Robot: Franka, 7 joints.
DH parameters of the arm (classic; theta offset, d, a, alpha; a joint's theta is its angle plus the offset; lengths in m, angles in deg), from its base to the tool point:
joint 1: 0 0.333 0 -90
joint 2: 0 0 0 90
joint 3: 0 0.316 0.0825 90
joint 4: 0 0 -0.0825 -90
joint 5: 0 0.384 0 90
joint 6: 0 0 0.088 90
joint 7: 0 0.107 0 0
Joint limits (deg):
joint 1: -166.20..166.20
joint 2: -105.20..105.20
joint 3: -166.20..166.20
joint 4: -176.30..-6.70
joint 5: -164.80..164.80
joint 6: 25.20..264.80
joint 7: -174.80..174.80
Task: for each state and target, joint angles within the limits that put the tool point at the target. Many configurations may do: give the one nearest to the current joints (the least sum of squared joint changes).
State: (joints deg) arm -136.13 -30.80 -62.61 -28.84 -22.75 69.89 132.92
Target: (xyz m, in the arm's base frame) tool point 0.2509 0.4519 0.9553
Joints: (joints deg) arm -145.15 -41.19 -64.79 -17.28 -25.33 95.34 132.92
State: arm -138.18 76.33 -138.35 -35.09 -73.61 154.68 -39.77
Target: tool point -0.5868 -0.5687 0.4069
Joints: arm -129.90 82.45 -137.37 -6.70 -73.83 180.52 -39.77
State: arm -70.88 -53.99 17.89 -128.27 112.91 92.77 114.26
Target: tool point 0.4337 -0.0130 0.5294
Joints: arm -64.26 -42.42 42.18 -142.28 109.14 92.59 114.26
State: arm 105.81 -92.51 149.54 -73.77 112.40 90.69 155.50
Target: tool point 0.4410 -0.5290 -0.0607
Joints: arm 130.95 -85.84 165.57 -60.60 114.37 90.30 155.50
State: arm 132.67 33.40 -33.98 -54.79 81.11 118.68 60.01
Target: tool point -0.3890 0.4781 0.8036
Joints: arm 143.30 12.07 -26.46 -64.75 77.41 103.49 60.01
